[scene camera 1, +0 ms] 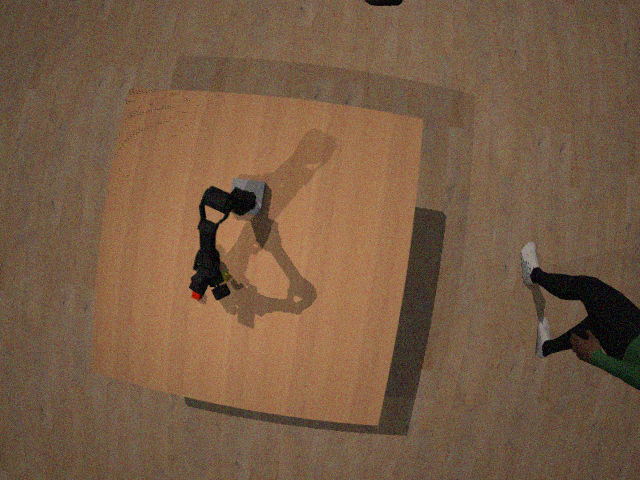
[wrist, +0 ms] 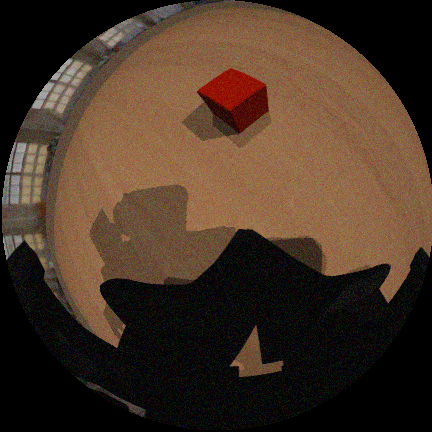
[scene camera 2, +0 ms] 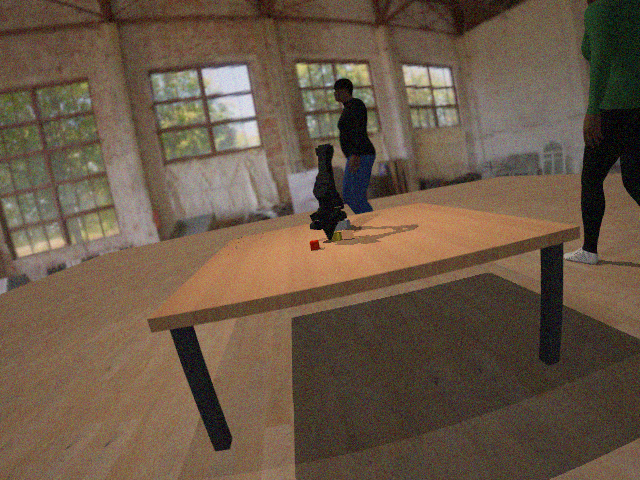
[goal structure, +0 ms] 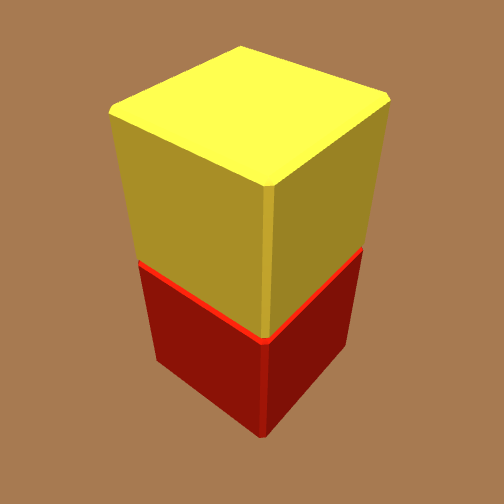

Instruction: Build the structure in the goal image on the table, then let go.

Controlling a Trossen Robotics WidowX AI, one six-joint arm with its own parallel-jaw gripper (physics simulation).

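Frame: origin at the arm's base, x ahead, y left, z up, level; millimetres.
Seen in the pictures: gripper, fingertip midpoint: [scene camera 1: 215, 281] [wrist: 243, 235] [scene camera 2: 330, 239]; arm's base at its link origin: [scene camera 1: 246, 201].
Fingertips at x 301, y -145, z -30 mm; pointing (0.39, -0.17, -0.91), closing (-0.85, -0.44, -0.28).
Note:
Offsets run from my fingertips to a thing's top centre. Level surfaces: height alone.
A red cube {dx +48, dy -81, dz +20 mm} [scene camera 1: 196, 295] [scene camera 2: 314, 245] [wrist: 235, 98] lies on the wooden table {dz -13 mm} [scene camera 1: 347, 295] [scene camera 2: 423, 243] [wrist: 330, 173], just ahead of my gripper. A yellow cube {dx -18, dy +39, dz +20 mm} [scene camera 1: 226, 275] [scene camera 2: 337, 235] lies on the table close beside the gripper, apart from the red one. It is hidden in the wrist view. My gripper [scene camera 1: 210, 288] [scene camera 2: 329, 235] [wrist: 246, 241] points down close to the table between the two cubes. Its fingers are shut with nothing between them.
The arm's grey base plate [scene camera 1: 255, 187] sits on the table behind the cubes. A person [scene camera 2: 353, 129] walks on the floor beyond the table; the feet [scene camera 1: 530, 262] show at the right edge of the top view.

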